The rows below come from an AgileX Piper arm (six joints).
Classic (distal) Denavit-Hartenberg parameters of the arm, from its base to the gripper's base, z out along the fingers. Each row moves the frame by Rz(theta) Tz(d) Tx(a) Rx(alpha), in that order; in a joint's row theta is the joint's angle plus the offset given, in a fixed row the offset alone. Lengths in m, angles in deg.
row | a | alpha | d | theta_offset
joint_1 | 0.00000 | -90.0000 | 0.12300 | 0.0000
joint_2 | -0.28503 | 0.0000 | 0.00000 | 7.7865
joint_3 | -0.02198 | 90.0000 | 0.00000 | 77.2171
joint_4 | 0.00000 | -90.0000 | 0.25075 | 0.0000
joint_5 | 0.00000 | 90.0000 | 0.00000 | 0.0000
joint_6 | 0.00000 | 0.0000 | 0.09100 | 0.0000
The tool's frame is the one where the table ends.
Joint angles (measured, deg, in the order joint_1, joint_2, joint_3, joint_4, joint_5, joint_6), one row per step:
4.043, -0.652, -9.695, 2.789, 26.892, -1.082
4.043, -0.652, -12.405, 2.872, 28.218, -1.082
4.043, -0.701, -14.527, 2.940, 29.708, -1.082
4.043, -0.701, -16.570, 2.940, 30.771, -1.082
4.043, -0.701, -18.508, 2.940, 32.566, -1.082
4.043, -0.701, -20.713, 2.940, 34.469, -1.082
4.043, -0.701, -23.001, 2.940, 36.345, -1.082
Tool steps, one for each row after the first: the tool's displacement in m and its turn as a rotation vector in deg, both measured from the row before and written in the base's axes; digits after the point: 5 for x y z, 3 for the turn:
-0.00399, -0.00013, 0.01322, 0.158, -1.378, 0.087
-0.00375, -0.00011, 0.00953, 0.088, -0.678, 0.094
-0.00373, -0.00019, 0.00959, 0.049, -0.980, 0.051
-0.00400, -0.00016, 0.00773, -0.026, -0.148, 0.085
-0.00482, -0.00021, 0.00884, -0.020, -0.307, 0.088
-0.00532, -0.00025, 0.00912, -0.015, -0.417, 0.085

